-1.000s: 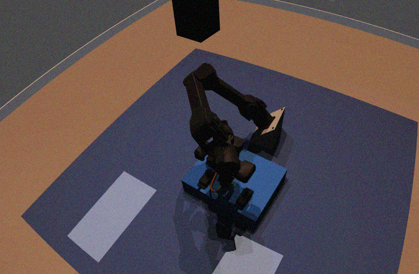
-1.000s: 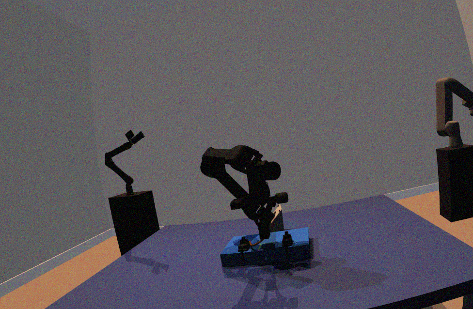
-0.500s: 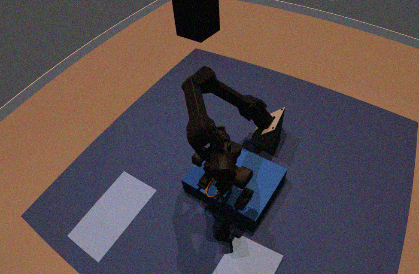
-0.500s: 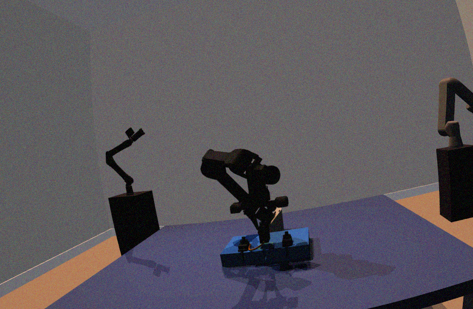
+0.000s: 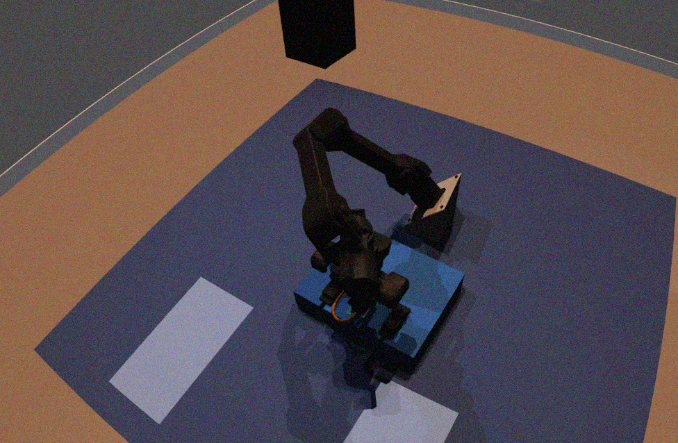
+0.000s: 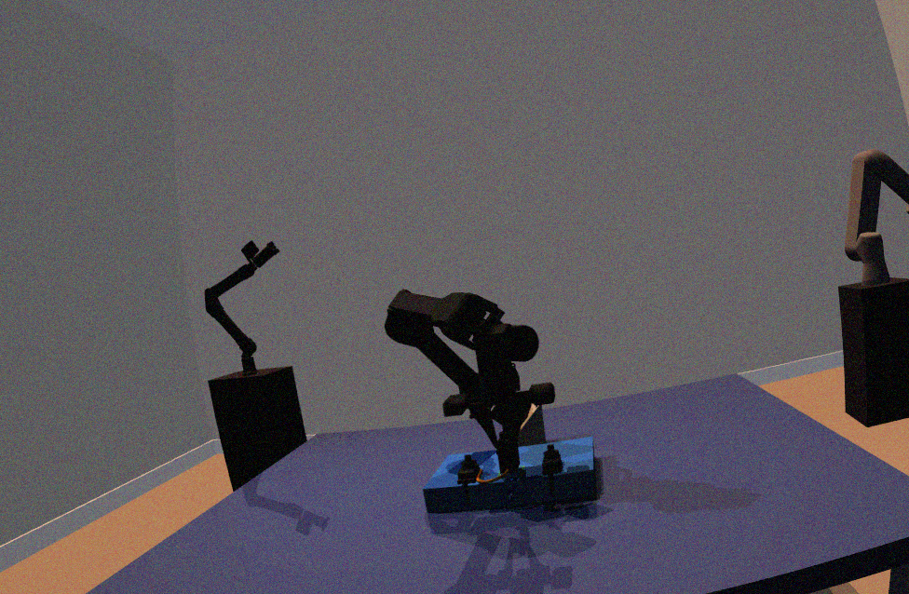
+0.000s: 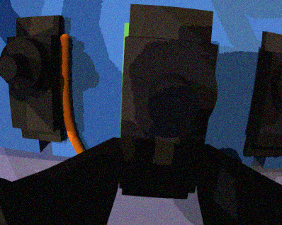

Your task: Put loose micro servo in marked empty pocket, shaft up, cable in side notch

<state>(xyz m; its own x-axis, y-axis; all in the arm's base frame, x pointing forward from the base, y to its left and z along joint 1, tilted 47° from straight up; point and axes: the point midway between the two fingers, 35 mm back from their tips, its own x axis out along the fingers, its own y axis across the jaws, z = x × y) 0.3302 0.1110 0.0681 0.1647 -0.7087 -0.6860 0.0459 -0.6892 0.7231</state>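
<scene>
Right now my gripper tip is 120 mm past the blue deck, 10 mm to the left of it and 80 mm above it.
</scene>
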